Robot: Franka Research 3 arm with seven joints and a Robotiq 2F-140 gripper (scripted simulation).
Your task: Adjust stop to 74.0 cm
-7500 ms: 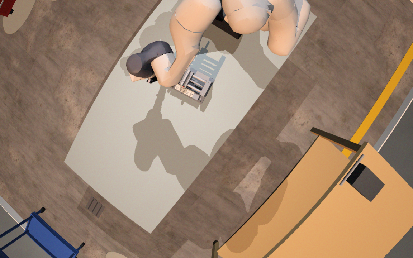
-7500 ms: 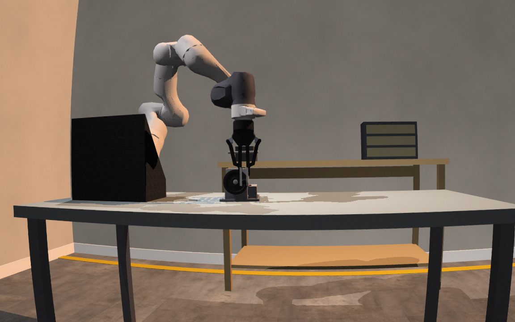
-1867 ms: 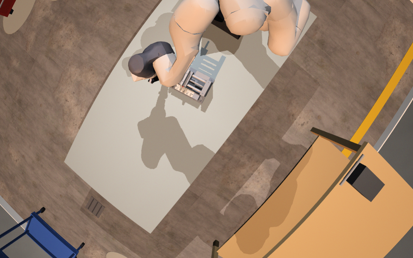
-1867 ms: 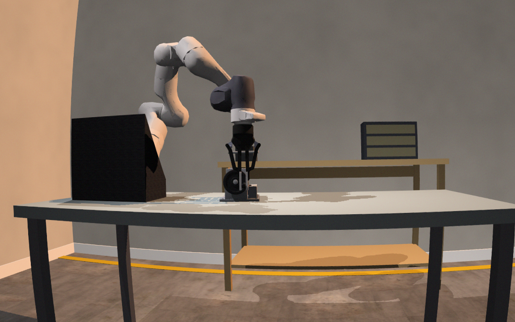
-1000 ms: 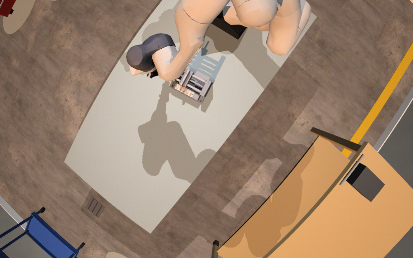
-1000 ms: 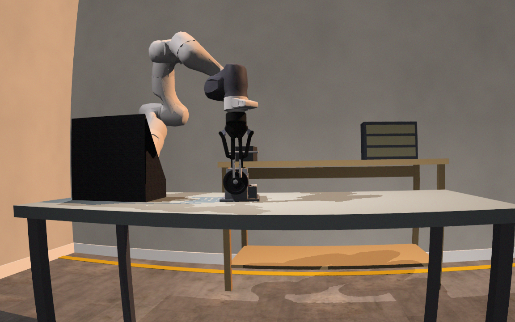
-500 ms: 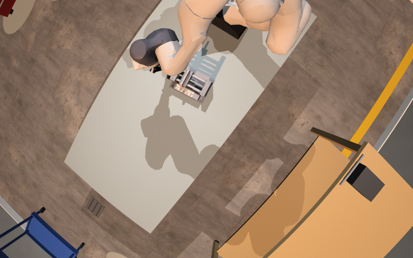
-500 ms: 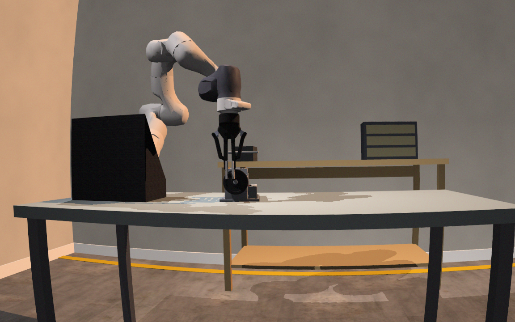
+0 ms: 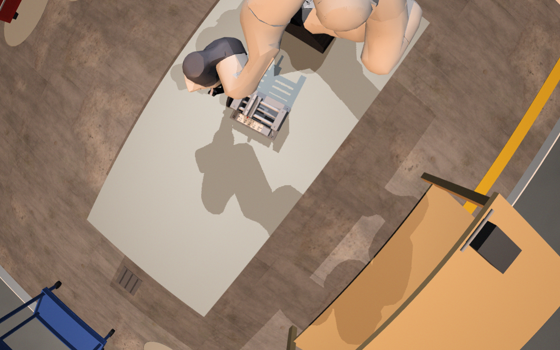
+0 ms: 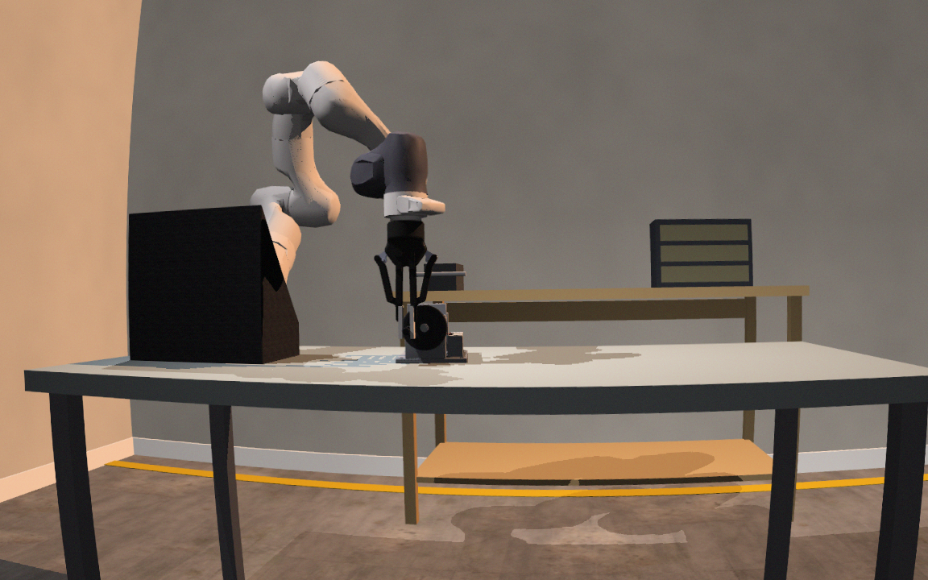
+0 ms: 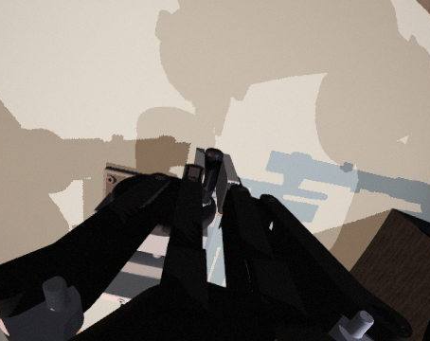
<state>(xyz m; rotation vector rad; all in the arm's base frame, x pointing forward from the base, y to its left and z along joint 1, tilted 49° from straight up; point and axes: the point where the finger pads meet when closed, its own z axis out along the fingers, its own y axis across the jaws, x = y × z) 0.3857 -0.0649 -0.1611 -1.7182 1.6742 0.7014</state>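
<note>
The black handwheel is 1 cm ahead of my hand, 2 cm to the left of it and 2 cm below it.
</note>
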